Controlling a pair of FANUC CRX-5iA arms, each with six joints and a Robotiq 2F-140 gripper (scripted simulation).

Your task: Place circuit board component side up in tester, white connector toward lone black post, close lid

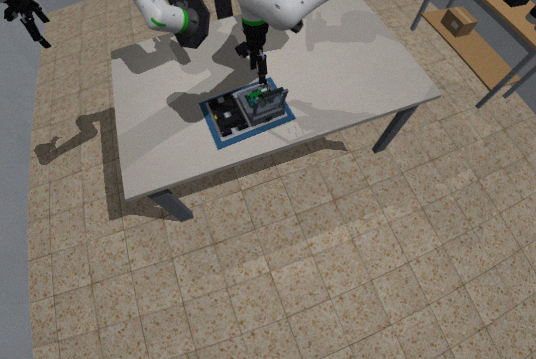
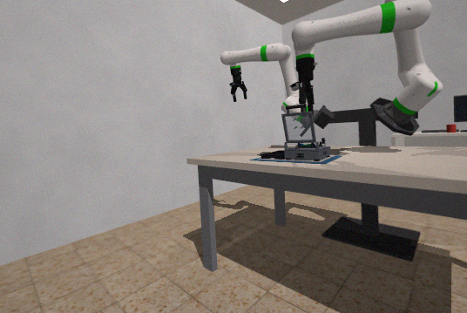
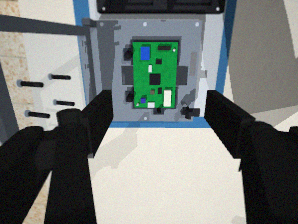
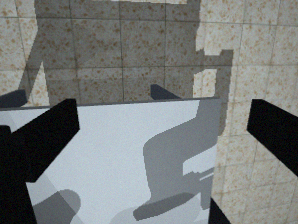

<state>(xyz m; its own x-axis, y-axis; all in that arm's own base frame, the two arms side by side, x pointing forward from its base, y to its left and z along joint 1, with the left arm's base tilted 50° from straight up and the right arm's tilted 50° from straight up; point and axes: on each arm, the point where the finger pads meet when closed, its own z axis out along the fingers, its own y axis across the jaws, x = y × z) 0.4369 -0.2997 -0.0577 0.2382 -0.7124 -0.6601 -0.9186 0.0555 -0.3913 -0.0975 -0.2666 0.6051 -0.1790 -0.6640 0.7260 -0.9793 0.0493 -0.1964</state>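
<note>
The clear lid is 120 mm ahead of my left hand, 30 mm to the left of it and 60 mm below it. From my left hand the other things lie so: black tray (30 mm ahead, 170 mm to the right, 230 mm below); black fitting (70 mm behind, 40 mm to the left, 160 mm below); green circuit board (170 mm below).
</note>
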